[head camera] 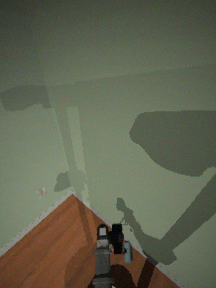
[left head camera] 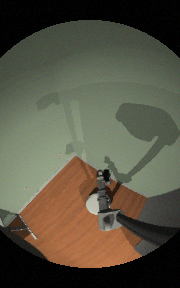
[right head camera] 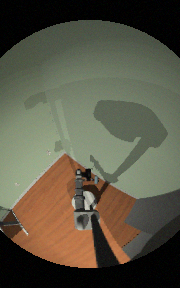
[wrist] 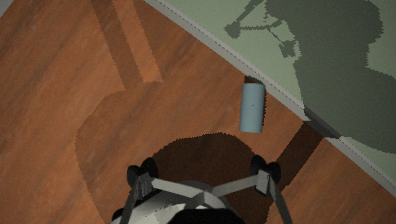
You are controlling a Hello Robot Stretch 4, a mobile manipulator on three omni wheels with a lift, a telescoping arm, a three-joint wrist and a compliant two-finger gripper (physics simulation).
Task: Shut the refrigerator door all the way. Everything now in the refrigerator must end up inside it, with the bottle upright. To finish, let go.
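Places are measured from the robot's base along level axes (x right, y ahead, z up), in metres.
Pixels of known places: gripper, fingertip midpoint: [wrist: 203, 170]; robot's base, link origin: [left head camera: 97, 202] [right head camera: 84, 201].
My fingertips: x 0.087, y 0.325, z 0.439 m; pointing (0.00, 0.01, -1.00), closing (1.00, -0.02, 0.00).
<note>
Ahead of a thing's pixels: the offset from my fingertips to its top centre. "pt": to the spot under its first point.
My gripper [wrist: 203, 170] is open, with its two fingertips wide apart and nothing between them in the wrist view. It points down over the wood floor; in the head views the wrist hides the fingers. A light blue cylinder @(dx +0.156, dy +0.085, dz -0.397 m) [wrist: 252, 108] [head camera: 128, 251] [right head camera: 96, 179] is at the floor's edge near the wall, beyond and to the right of the fingers in the wrist view, apart from them. I cannot tell whether it is the bottle. No refrigerator door or contents can be made out; whether the grey surfaces at lower right belong to a refrigerator is unclear.
Green walls [head camera: 105, 135] meet at a corner beyond the wrist, with shadows of the robot on them. A round white object [left head camera: 93, 204] [right head camera: 91, 199] is beneath the arm. Grey surfaces @(pt dx +0.740, dy -0.735, dz +0.161 m) [left head camera: 162, 212] [right head camera: 152, 215] stand at lower right. A thin-framed object [left head camera: 28, 227] [right head camera: 21, 222] is at lower left.
</note>
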